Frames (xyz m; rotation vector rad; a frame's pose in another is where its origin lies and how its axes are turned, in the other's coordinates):
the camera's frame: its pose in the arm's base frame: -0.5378 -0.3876 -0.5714 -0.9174 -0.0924 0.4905
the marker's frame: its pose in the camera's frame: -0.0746 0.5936 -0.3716 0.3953 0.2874 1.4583
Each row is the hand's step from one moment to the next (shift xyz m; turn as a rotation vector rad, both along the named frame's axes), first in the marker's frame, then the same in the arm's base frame.
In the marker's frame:
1: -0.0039 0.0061 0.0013 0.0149 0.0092 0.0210
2: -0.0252 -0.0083 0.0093 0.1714 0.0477 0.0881
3: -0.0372 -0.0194 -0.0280 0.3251 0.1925 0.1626
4: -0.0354 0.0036 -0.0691 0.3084 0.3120 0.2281
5: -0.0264 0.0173 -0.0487 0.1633 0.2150 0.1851
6: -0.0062 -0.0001 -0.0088 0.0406 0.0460 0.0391
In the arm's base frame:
1: -0.0044 -0.0015 0.0057 -0.0099 0.0252 0.0036
2: 0.0166 -0.0067 0.0216 -0.0819 0.1689 -0.0646
3: 0.0250 -0.0434 0.0061 -0.2524 0.3115 -0.0918
4: -0.0035 -0.0769 -0.0110 -0.3504 0.3489 -0.0032
5: -0.0160 -0.0558 -0.0018 -0.2228 0.2344 0.0509
6: 0.0006 -0.0107 -0.0003 -0.0494 0.0530 0.0063

